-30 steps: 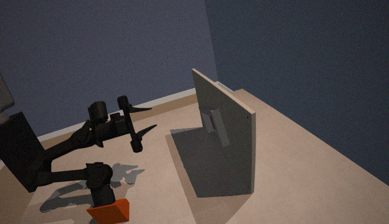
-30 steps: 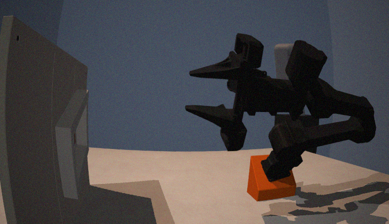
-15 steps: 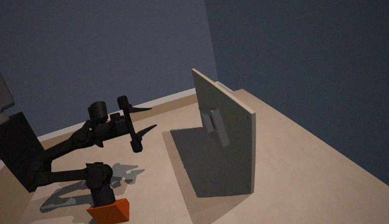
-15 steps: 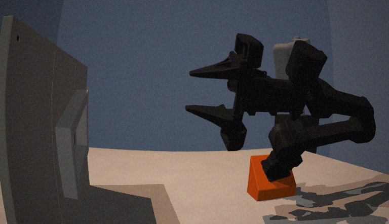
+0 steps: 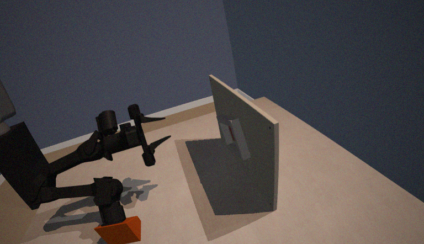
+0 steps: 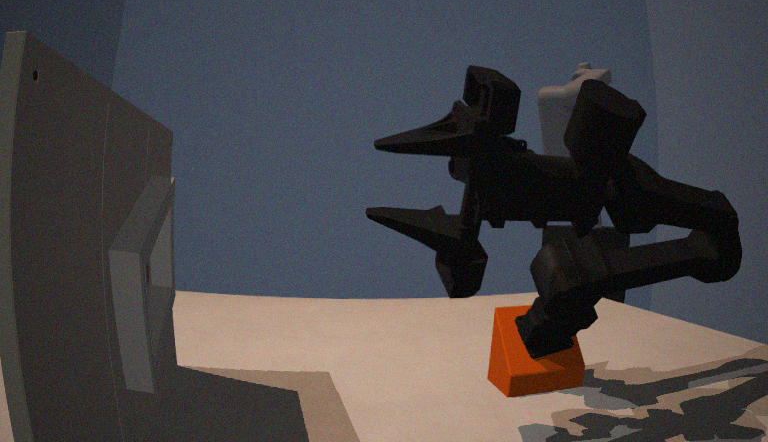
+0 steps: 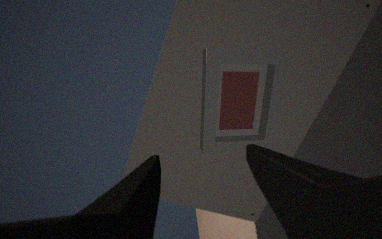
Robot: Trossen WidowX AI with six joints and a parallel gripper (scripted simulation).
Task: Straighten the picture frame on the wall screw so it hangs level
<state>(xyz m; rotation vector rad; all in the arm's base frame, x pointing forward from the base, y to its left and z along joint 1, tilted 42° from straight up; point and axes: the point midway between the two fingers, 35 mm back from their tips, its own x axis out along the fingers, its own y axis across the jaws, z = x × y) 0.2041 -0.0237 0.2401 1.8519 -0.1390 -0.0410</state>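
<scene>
My gripper tip is 190 mm short of the picture frame, 30 mm to the left of it and 90 mm above it. From my gripper tip the other things lie so: grey wall panel: 200 mm ahead, 30 mm to the right, 90 mm below.
</scene>
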